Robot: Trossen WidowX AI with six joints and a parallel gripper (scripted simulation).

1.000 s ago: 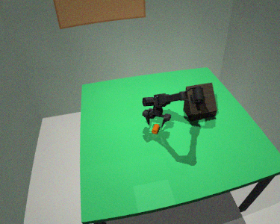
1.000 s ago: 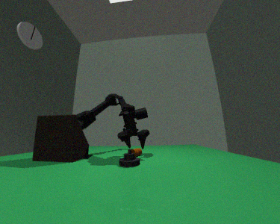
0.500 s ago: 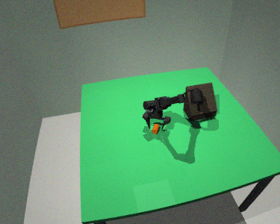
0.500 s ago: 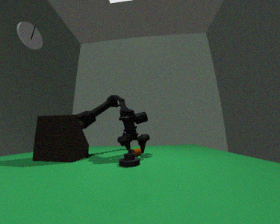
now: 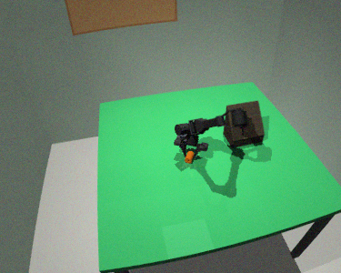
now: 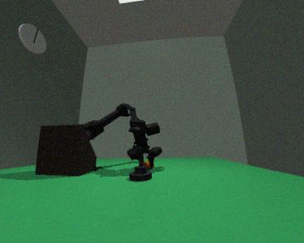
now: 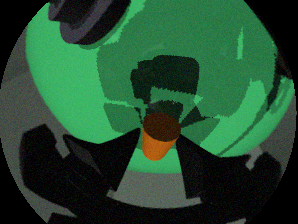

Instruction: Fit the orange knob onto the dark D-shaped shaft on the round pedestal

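My gripper tip is 10 mm below the orange knob. The rest, counted from my gripper tip: dark round pedestal (170 mm to the right, 20 mm above, 10 mm behind).
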